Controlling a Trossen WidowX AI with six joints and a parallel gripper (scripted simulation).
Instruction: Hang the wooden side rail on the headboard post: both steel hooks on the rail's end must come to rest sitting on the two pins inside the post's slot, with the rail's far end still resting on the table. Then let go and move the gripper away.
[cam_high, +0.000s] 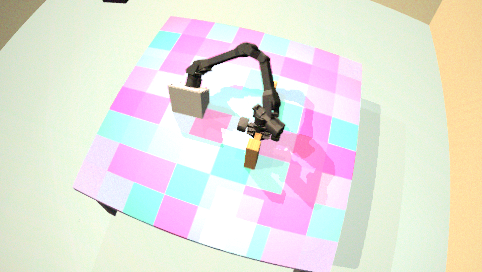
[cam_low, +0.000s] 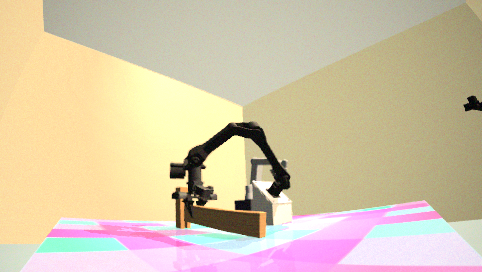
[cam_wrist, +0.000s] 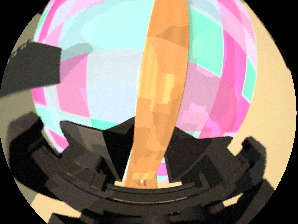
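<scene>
The headboard post lies 10 cm to the right of my gripper tip and 4 cm above it.
</scene>
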